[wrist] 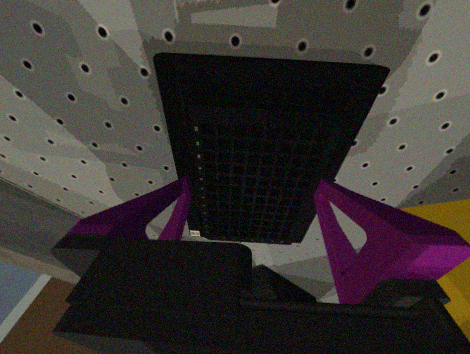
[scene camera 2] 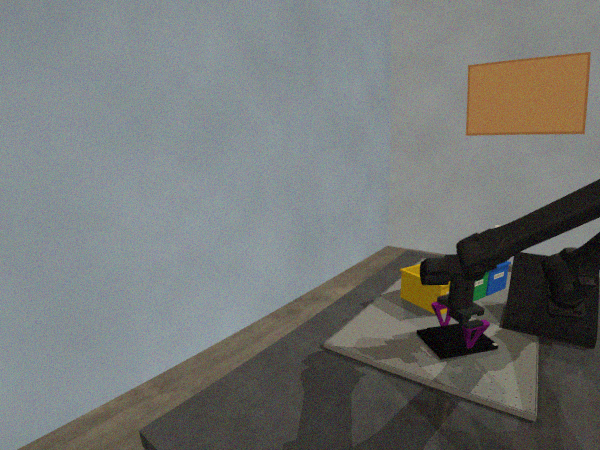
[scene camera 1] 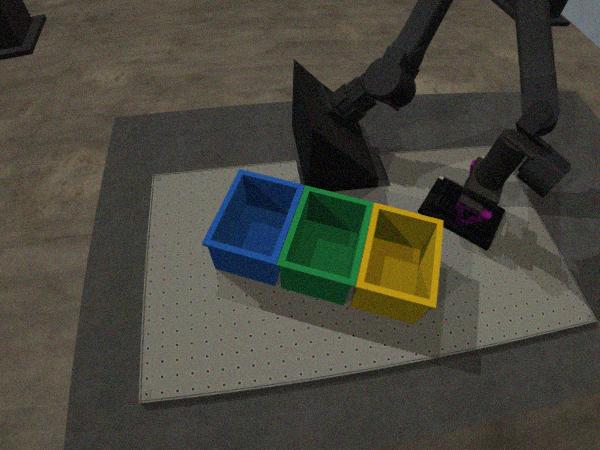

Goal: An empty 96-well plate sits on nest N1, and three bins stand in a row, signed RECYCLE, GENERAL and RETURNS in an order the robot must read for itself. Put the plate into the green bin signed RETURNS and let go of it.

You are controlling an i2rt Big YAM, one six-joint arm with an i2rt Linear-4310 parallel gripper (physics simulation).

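Frame: origin at the arm's base, x right, y up, z back, level; metres.
Seen in the pictures: gripper, between the fingertips: (wrist: 250, 182) (scene camera 2: 456, 337) (scene camera 1: 465, 208); arm's base, origin of its link: (scene camera 2: 564, 296) (scene camera 1: 337, 112).
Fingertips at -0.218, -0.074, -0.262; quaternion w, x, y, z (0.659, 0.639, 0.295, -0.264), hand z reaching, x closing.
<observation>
Offsets run from my fingertips to a thing's top centre, as dx, dy, dz. Level surfaces: height alone.
The dark 96-well plate {+0.004, +0.013, +0.000} (wrist: 255, 165) lies on the black nest {+0.004, +0.004, +0.000} (scene camera 1: 481, 237) (scene camera 2: 440, 349) (wrist: 270, 75); plate and nest are hard to tell apart in the scene views. My gripper (scene camera 1: 462, 200) (scene camera 2: 458, 336) (wrist: 250, 182) is open, its magenta fingers at the two long sides of the plate, low over the nest. Nothing is held. Whether the fingers touch the plate cannot be told. The green bin {+0.332, +0.086, -0.041} (scene camera 1: 315, 290) (scene camera 2: 481, 292) is the middle one of the row and looks empty in scene camera 1. Its white sign is too small to read in scene camera 2.
The blue bin (scene camera 1: 245, 265) (scene camera 2: 496, 286) and the yellow bin (scene camera 1: 390, 306) (scene camera 2: 420, 290) (wrist: 440, 220) flank the green one; yellow is nearest the nest. The bins stand on a perforated board {dy -0.013} (scene camera 1: 200, 345) (scene camera 2: 500, 390). A black slanted block (scene camera 1: 330, 145) stands behind the bins.
</observation>
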